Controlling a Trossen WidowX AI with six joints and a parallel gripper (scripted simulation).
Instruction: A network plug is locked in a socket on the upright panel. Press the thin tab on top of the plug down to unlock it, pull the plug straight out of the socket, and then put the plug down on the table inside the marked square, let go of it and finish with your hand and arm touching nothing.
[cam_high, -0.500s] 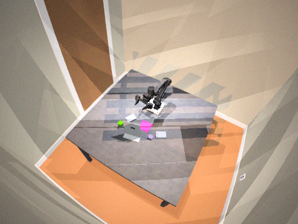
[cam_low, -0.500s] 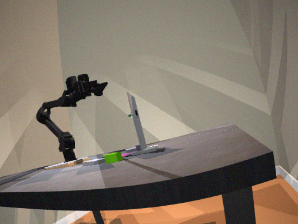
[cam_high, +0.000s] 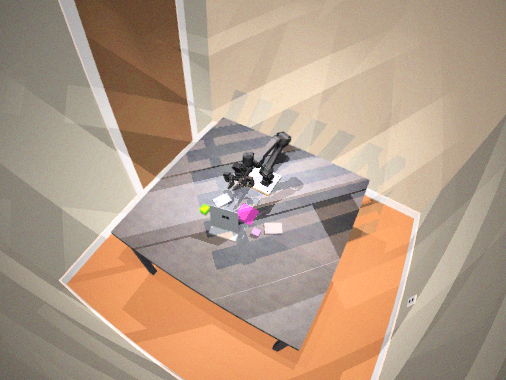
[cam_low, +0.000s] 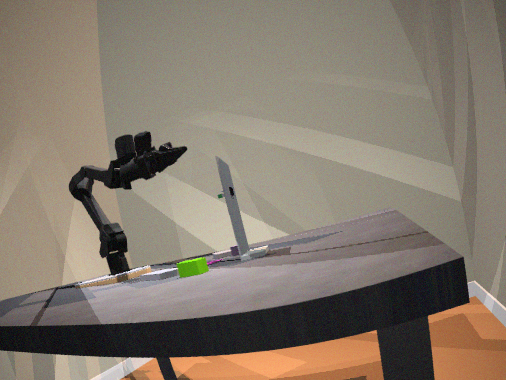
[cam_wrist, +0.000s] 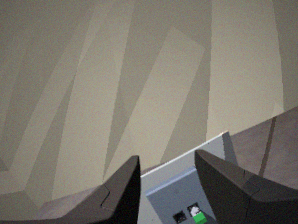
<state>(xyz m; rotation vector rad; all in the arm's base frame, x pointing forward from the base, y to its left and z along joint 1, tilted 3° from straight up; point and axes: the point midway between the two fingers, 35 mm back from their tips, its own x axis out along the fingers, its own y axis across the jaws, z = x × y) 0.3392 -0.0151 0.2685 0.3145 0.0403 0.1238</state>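
My gripper tip is now 190 mm above the upright grey panel, 100 mm short of it and 30 mm to the right of it.
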